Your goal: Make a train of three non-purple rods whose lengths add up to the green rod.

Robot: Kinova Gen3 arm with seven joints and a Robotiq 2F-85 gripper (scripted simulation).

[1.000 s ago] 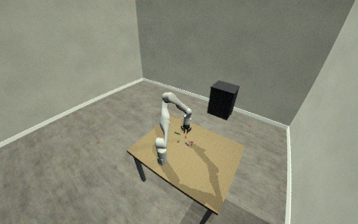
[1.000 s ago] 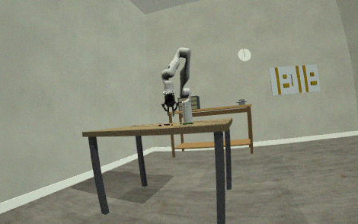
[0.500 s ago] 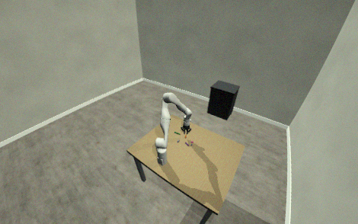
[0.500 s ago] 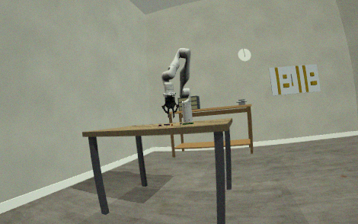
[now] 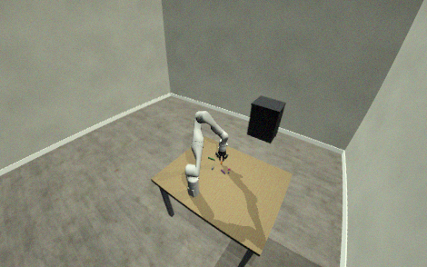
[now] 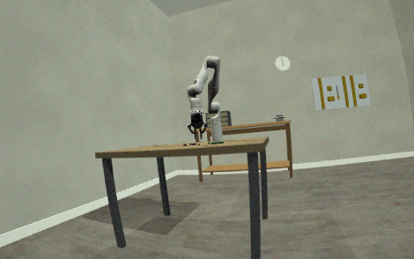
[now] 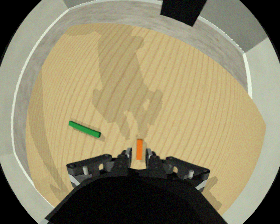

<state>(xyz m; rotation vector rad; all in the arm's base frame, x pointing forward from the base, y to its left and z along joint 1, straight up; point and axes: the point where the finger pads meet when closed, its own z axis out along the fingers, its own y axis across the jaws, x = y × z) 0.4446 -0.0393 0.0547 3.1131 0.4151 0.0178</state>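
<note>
The orange rod is 5 cm below my hand. Also, from my hand: green rod 12 cm to the left, 5 cm below; then grey rod 10 cm behind, 4 cm to the left, 5 cm below; then magenta rod 5 cm behind, 11 cm to the right, 5 cm below.
</note>
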